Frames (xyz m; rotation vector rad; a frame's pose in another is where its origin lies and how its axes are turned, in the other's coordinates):
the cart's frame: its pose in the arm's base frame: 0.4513 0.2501 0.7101 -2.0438 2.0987 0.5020
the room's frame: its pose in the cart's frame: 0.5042 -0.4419 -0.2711 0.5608 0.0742 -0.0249
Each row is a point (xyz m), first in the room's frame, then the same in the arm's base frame.
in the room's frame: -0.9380 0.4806 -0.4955
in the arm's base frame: 0.2822 0.5364 1.2290
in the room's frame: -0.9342 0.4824 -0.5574
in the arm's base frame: 0.2538 0.5184 1.2811
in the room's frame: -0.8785 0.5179 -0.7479
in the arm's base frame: 0.1377 0.4252 1.4171
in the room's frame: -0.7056 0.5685 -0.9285
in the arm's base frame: 0.0082 0.2242 1.5059
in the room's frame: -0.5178 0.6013 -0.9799
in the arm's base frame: -0.0500 0.0366 1.4852
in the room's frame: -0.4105 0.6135 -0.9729
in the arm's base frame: -0.0617 -0.0629 1.4444
